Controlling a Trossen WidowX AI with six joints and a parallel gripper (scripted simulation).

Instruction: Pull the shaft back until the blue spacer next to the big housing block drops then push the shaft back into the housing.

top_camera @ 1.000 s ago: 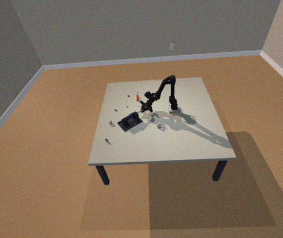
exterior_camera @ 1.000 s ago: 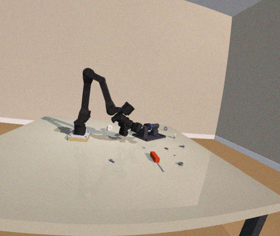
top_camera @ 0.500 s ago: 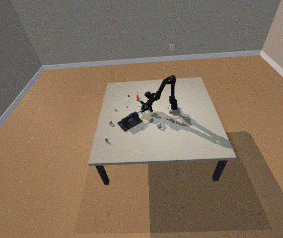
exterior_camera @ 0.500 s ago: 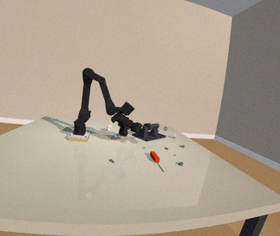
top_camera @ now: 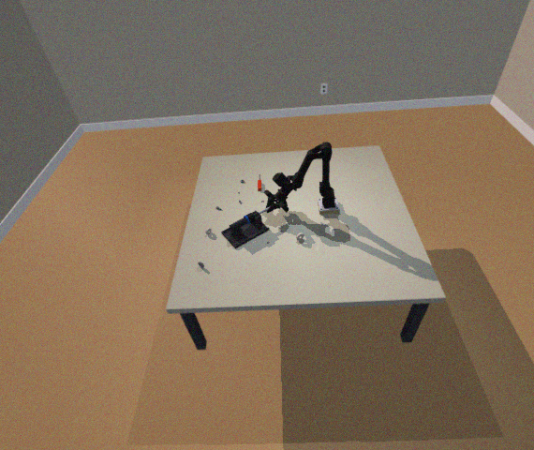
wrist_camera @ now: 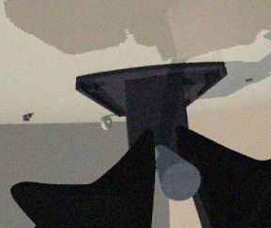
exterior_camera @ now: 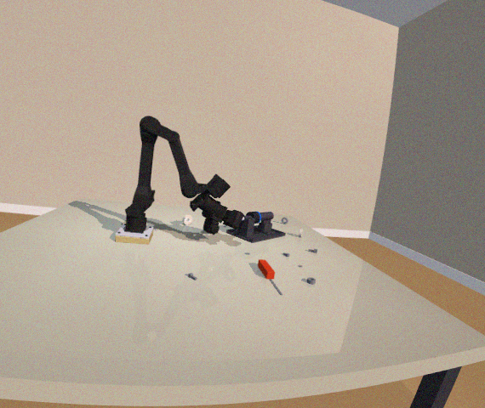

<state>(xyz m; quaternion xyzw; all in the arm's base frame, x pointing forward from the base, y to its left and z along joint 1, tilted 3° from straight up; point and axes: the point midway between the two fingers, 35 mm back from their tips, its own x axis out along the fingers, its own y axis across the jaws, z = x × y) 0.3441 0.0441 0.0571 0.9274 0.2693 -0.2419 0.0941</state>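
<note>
My gripper tip is 40 mm short of the grey shaft, 30 mm to the right of it and 20 mm below it. Also, from my gripper tip: blue spacer 110 mm ahead, 70 mm to the left, 20 mm above; then pale ring 180 mm to the left, 180 mm behind, 40 mm below.
</note>
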